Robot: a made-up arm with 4 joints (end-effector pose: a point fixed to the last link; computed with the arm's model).
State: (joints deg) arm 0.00 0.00 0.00 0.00
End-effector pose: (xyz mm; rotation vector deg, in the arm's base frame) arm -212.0 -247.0 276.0 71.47 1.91 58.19
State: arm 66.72 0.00 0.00 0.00
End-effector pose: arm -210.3 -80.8 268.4 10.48 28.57 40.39
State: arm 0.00 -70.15 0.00 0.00
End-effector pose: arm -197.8 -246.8 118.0 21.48 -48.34 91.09
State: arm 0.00 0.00 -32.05 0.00
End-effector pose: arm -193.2 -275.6 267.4 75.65 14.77 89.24
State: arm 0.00 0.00 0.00 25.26
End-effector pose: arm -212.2 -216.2 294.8 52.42 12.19 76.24
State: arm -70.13 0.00 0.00 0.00
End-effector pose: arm -200.5 -318.4 117.9 134.46 -35.79 65.13
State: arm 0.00 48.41 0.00 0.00
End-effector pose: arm -120.5 -255.6 342.3 95.43 37.48 25.16
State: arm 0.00 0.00 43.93 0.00
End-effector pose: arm -207.8 -199.9 283.2 60.48 -13.54 16.37
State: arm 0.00 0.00 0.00 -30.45
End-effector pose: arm -227.7 -273.3 245.4 91.22 -10.66 33.51
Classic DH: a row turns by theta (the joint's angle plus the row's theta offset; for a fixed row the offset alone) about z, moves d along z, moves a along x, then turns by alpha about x. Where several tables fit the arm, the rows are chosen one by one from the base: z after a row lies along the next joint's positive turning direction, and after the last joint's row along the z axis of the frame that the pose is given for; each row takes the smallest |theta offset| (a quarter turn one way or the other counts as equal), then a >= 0, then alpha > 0; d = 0 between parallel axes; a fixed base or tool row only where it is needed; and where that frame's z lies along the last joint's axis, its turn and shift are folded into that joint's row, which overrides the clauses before.
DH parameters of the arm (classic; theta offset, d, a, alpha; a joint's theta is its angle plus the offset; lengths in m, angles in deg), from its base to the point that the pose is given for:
base (fixed): 89.63 0.1614 -0.1711 -94.3
joint 1: 89.83 0.0804 -0.0526 94.65
joint 2: -73.53 -0.0547 -0.0729 -82.05
joint 3: 61.67 0.0808 -0.0576 -126.68
joint 4: -54.92 0.1071 -0.0221 -75.98
tool (fixed): 161.96 0.0819 0 0

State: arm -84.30 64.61 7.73 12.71
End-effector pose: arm -52.4 -369.7 110.8 -153.87 -40.48 -72.00
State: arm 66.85 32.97 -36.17 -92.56
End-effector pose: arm -240.9 -134.3 331.8 65.42 -10.40 -37.84
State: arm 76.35 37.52 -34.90 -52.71
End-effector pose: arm -180.8 -90.5 322.1 52.53 15.68 -14.64
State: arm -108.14 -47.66 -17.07 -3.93
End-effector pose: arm -203.1 -160.0 47.8 114.41 -116.07 55.37
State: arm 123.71 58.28 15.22 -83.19
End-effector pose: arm -177.5 65.8 89.2 -26.27 -67.59 -33.82
